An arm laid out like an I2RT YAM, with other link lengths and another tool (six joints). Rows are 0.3 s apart.
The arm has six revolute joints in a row. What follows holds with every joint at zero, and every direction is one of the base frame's.
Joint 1 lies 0.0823 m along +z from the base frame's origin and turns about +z.
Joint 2 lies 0.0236 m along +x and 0.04 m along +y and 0.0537 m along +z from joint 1 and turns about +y.
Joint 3 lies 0.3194 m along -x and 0.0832 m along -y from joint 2 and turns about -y.
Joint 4 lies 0.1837 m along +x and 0.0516 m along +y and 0.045 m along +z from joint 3 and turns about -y.
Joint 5 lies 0.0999 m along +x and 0.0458 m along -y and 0.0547 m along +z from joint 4 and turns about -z.
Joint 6 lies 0.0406 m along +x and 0.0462 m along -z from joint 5 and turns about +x.
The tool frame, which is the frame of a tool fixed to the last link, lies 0.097 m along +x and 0.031 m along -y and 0.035 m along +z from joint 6; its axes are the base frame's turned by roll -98, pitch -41.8 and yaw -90 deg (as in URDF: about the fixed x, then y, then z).
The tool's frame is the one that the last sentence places.
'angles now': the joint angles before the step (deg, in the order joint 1, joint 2, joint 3, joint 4, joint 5, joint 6). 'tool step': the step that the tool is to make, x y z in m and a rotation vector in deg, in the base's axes. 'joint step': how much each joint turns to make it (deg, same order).
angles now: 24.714 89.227 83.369 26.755 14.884 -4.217
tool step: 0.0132 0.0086 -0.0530 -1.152 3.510 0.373
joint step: 0.402 1.091 -10.958 8.273 0.169 0.415
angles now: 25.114 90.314 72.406 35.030 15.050 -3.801
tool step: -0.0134 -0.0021 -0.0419 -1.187 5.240 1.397
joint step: 0.474 -3.870 -10.114 0.641 -0.605 1.409
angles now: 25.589 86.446 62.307 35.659 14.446 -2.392
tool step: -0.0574 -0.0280 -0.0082 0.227 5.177 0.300
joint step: 0.328 -13.498 -5.496 -13.200 0.408 2.500
